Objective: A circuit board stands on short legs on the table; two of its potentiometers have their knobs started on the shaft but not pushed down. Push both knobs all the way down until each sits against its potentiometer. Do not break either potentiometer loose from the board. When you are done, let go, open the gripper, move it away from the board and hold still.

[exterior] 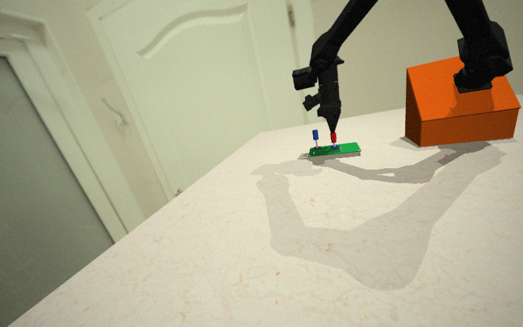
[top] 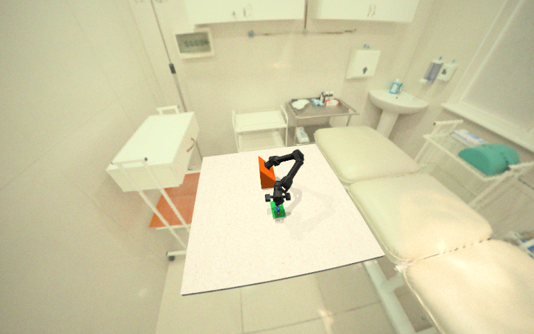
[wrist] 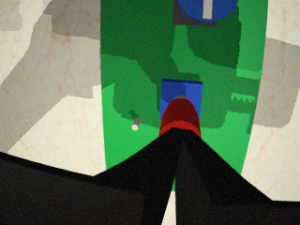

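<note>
Now: gripper tip 60 mm short of the blue knob. Also, from my gripper tip: red knob 20 mm below.
</note>
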